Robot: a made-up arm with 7 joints. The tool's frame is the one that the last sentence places. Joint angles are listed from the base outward.
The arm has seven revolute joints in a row. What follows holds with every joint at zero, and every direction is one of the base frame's. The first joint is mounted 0.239 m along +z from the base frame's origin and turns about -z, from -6.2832 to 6.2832 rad. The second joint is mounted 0.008 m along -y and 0.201 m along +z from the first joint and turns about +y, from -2.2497 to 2.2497 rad. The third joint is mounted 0.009 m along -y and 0.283 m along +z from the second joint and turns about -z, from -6.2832 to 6.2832 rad. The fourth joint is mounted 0.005 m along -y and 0.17 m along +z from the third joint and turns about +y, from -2.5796 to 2.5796 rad. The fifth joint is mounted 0.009 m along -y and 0.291 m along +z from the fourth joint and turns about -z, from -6.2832 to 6.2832 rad. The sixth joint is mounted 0.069 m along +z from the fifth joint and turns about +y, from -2.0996 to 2.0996 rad. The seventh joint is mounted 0.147 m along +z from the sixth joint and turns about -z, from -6.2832 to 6.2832 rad. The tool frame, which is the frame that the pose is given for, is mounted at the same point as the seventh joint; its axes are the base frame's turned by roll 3.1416, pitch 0 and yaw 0 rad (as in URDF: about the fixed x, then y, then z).
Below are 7 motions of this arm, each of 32 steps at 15 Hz.
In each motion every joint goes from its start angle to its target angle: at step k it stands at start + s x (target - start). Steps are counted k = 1, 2, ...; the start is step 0. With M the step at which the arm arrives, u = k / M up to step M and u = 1 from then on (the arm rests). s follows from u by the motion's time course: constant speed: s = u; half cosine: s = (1 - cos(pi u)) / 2; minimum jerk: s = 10 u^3 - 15 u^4 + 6 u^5.
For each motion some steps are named. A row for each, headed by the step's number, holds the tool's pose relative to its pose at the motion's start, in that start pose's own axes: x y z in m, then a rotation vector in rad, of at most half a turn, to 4 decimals.
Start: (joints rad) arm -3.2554 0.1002 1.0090 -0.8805 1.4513 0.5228 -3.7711
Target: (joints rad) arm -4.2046 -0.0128 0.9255 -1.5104 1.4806 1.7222 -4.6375
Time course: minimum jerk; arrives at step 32
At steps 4, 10, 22, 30, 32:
4: -0.0027 -0.0099 -0.0025 -0.0241 0.0206 -0.0290
10: -0.0434 -0.1085 -0.0151 -0.2814 0.2252 -0.3245
22: -0.2922 -0.3456 0.1496 -1.5505 0.8925 -1.3042
30: -0.3425 -0.3567 0.2337 -2.0035 1.0271 -1.4554
32: -0.3430 -0.3567 0.2348 -2.0095 1.0286 -1.4567

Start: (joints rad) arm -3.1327 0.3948 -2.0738 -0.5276 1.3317 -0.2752 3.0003
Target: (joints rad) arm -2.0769 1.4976 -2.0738 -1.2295 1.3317 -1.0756 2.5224
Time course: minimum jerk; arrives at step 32
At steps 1, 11, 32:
1: 0.0000 -0.0003 0.0000 -0.0003 -0.0003 0.0003
11: 0.0898 -0.2582 -0.0039 -0.2002 -0.2985 0.2727
32: 0.7891 -0.5510 0.5094 -0.4222 -1.3479 1.5241

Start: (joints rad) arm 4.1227 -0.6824 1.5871 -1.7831 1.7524 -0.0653 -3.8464
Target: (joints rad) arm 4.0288 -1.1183 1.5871 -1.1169 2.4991 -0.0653 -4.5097
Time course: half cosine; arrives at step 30
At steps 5, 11, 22, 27, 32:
5: -0.0236 0.0147 0.0032 0.0468 0.0272 0.0318
11: -0.1106 0.0569 0.0249 0.2033 0.1279 0.1410
22: -0.3336 0.0890 0.1360 0.5433 0.4073 0.3939
27: -0.3910 0.0792 0.1773 0.6255 0.4896 0.4588
32: -0.4007 0.0767 0.1849 0.6395 0.5043 0.4699

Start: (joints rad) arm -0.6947 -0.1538 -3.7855 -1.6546 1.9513 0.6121 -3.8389
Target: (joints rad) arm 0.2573 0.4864 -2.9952 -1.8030 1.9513 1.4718 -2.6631
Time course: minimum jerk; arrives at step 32
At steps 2, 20, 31, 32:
2: 0.0021 0.0000 0.0002 -0.0008 -0.0020 0.0002
20: 0.4415 -0.2081 0.3475 -0.1267 -0.4071 -0.1013
31: 0.4344 -0.3462 0.5164 -0.0438 -0.5259 -0.1494
32: 0.4344 -0.3463 0.5166 -0.0437 -0.5260 -0.1494

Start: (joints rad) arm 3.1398 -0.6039 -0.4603 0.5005 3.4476 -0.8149 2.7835
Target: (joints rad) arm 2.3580 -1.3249 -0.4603 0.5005 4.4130 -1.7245 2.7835
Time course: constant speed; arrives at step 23
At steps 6, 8, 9, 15, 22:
6: -0.0738 0.0551 0.1538 0.1073 0.0264 0.0144
8: -0.0913 0.0884 0.2067 0.1563 0.0352 -0.0034
9: -0.0983 0.1075 0.2332 0.1828 0.0388 -0.0168
15: -0.1082 0.2509 0.3880 0.3578 0.0391 -0.1614
22: -0.0360 0.4520 0.5473 0.5649 -0.0340 -0.4607

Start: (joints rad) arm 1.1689 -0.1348 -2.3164 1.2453 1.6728 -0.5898 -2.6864
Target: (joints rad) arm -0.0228 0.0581 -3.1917 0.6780 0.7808 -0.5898 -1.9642
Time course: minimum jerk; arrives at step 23
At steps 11, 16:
11: 0.1640 -0.4094 0.1163 -1.0526 -0.3413 -0.2311
16: 0.1065 -0.5489 0.3980 -1.7405 -0.5491 -0.7783

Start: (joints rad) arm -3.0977 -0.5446 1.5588 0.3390 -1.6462 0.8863 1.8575
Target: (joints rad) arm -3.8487 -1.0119 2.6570 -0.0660 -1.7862 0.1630 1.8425
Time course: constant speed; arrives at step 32
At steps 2, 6, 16, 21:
2: 0.0177 0.0265 0.0194 0.0766 -0.0282 0.0072
6: 0.0586 0.0725 0.0595 0.2218 -0.0920 0.0203
16: 0.1861 0.1426 0.1575 0.5245 -0.2886 0.0564
21: 0.2587 0.1517 0.1994 0.6369 -0.4008 0.0820

